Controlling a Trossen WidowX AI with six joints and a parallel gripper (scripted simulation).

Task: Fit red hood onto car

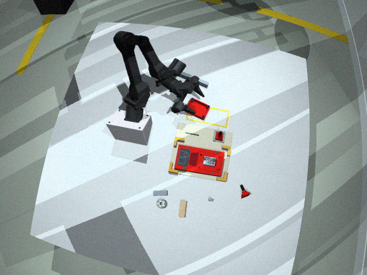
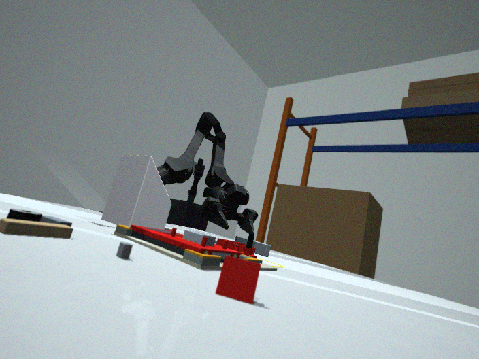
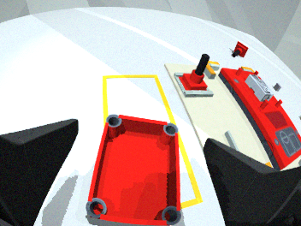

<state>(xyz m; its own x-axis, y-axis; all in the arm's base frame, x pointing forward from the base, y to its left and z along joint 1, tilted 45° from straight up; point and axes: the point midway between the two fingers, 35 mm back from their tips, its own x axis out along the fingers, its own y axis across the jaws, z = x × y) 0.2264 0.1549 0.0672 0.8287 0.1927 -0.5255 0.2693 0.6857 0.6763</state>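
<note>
The red hood lies 1 cm behind my gripper tip and 5 cm below it. Also, from my gripper tip: wooden block: 1 cm ahead, 46 cm to the right, 5 cm below; grey engine block: 8 cm ahead, 23 cm to the right, 3 cm below.
</note>
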